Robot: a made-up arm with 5 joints.
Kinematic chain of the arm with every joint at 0, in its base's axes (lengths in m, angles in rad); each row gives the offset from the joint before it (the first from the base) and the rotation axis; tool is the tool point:
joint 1: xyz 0 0 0.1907 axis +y
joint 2: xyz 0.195 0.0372 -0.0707 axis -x
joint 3: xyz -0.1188 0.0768 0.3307 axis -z
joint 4: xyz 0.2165 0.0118 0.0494 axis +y
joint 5: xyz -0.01 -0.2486 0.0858 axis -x
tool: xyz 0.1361 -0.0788 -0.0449
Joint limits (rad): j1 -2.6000..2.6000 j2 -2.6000..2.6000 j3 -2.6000..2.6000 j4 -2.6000..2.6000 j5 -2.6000..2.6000
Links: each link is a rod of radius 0.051 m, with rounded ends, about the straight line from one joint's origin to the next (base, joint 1, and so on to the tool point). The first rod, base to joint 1, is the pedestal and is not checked.
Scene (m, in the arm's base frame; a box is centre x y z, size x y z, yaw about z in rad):
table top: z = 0
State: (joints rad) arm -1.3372 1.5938 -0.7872 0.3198 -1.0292
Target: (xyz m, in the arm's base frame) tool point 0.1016 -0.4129 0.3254
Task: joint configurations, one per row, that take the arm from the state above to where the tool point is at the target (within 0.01 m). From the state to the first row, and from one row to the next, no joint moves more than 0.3 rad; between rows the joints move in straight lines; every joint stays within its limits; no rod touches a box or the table.
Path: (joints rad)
1: -1.2615 1.3284 -0.6058 0.3478 -0.9849
2: -1.1859 1.0630 -0.4243 0.3758 -0.9405
3: -1.1102 0.7977 -0.2429 0.4038 -0.8962
4: -1.0346 0.5323 -0.0614 0.4318 -0.8519
5: -0.9589 0.2669 0.1200 0.4597 -0.8076
6: -0.8832 0.0015 0.3014 0.4877 -0.7632
7: -0.8076 -0.2639 0.4829 0.5157 -0.7189
8: -0.7319 -0.5293 0.6643 0.5437 -0.6746

